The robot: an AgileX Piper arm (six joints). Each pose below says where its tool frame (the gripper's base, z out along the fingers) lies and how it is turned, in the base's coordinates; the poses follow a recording.
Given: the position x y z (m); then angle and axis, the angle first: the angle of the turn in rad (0 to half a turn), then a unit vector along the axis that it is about.
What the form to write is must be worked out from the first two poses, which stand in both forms.
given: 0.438 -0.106 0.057 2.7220 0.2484 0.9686 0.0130
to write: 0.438 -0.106 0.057 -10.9 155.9 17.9
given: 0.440 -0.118 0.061 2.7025 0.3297 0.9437 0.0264
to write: 0.440 -0.118 0.061 -12.5 154.7 26.0
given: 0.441 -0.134 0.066 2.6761 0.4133 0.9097 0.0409
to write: 0.441 -0.134 0.066 -14.6 152.9 34.2
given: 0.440 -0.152 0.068 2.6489 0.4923 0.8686 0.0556
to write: 0.440 -0.152 0.068 -17.1 151.1 42.0
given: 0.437 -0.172 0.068 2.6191 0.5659 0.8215 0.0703
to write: 0.437 -0.172 0.068 -19.8 149.0 49.3
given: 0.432 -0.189 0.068 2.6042 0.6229 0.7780 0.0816
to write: 0.432 -0.189 0.068 -22.2 147.9 55.2
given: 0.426 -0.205 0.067 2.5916 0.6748 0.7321 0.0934
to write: 0.426 -0.205 0.067 -24.4 146.8 61.0
